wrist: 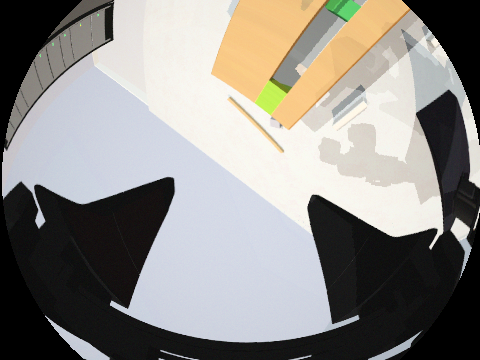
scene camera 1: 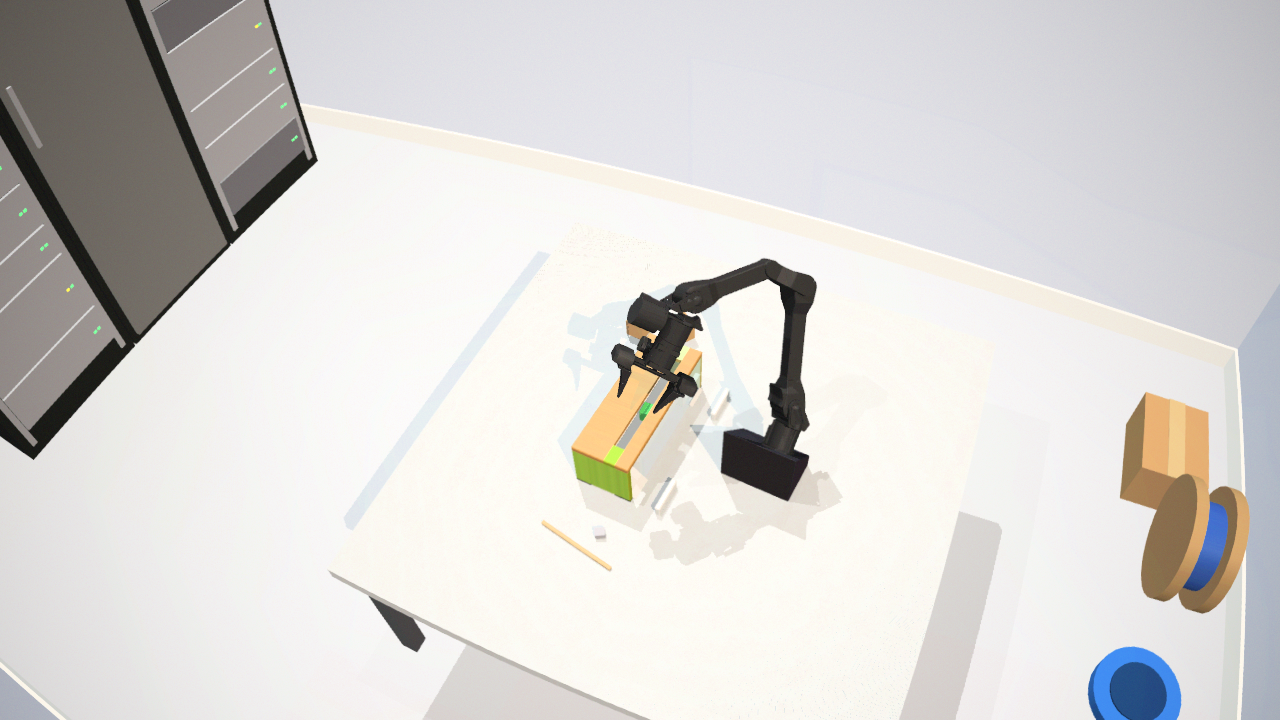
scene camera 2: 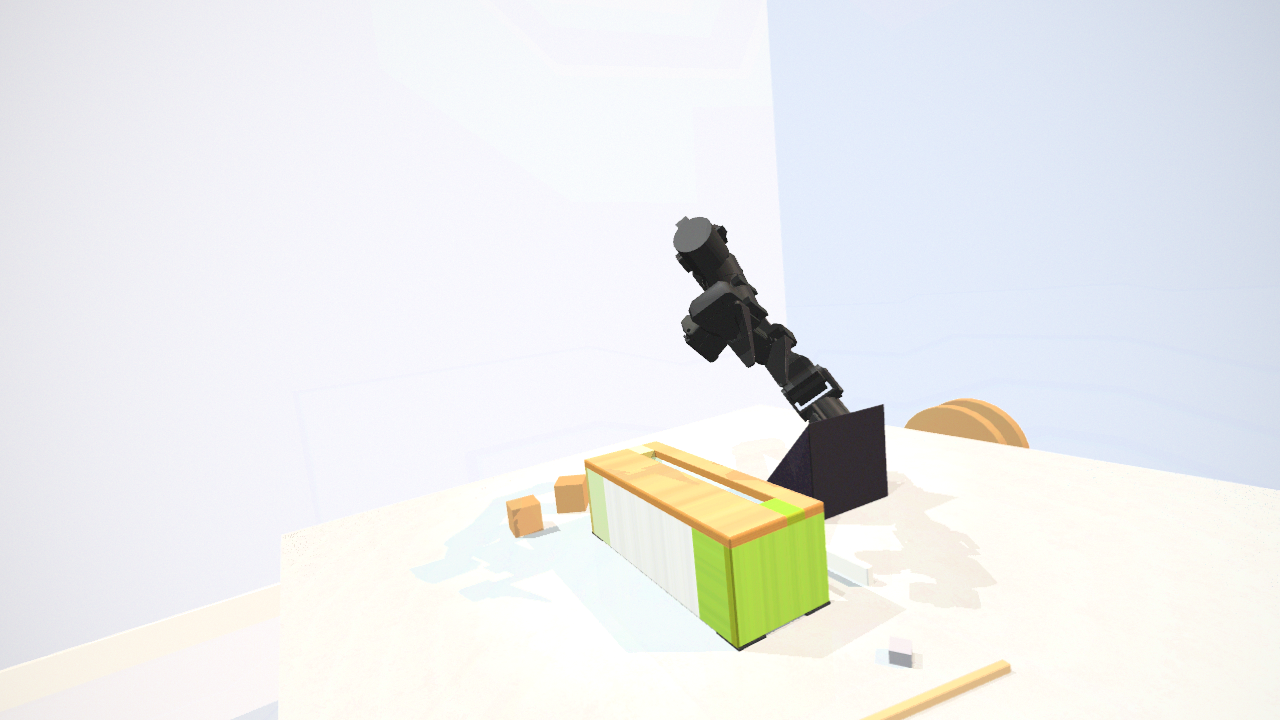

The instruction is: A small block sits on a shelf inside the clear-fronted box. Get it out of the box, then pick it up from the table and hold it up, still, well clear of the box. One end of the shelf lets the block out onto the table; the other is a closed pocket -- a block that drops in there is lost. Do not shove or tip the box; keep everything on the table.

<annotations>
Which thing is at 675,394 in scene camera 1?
The gripper.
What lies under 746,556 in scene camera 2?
A long box.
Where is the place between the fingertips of the gripper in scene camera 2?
At 768,376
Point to a long box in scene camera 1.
615,451
</annotations>
